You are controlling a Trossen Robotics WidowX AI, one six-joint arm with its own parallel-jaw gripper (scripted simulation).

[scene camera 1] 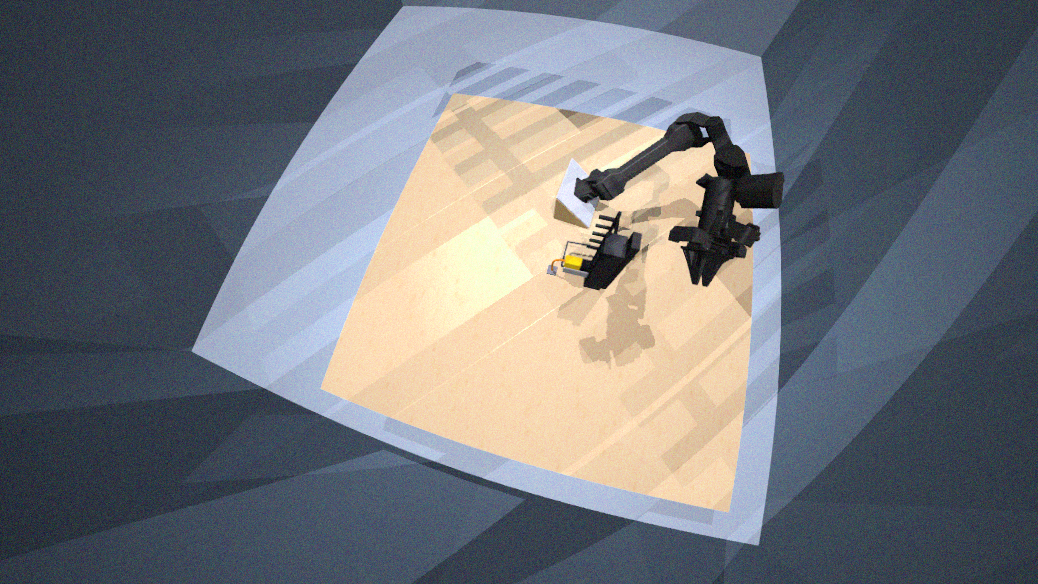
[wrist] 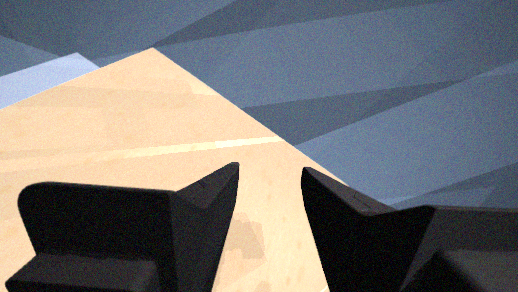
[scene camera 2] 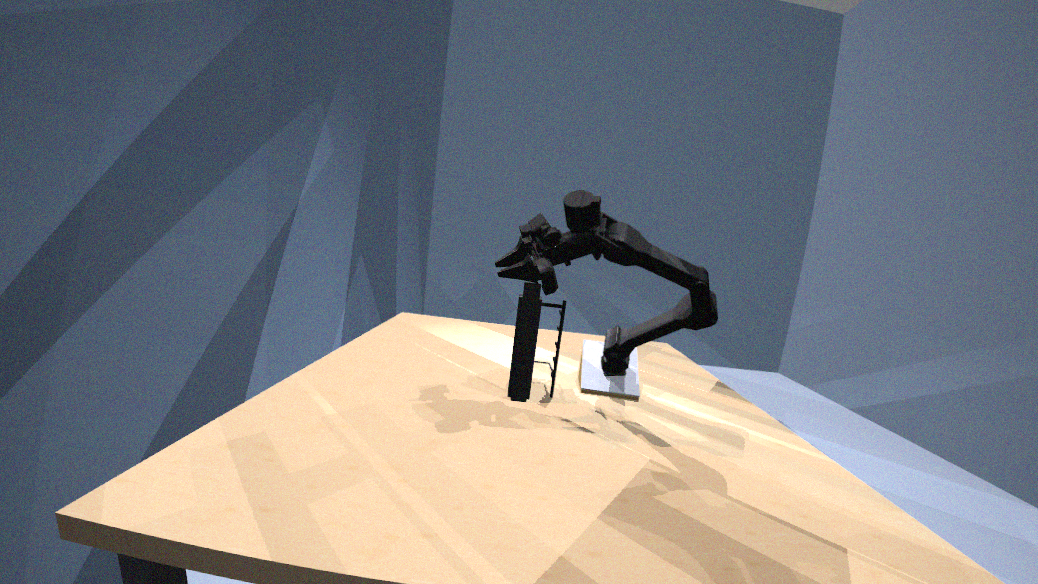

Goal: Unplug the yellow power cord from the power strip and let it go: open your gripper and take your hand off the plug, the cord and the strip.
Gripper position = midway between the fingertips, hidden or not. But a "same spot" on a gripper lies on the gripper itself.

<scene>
my gripper: scene camera 1; wrist 270, 172; scene camera 2
same spot on my gripper: (scene camera 1: 702, 260) = (scene camera 2: 514, 248)
</scene>
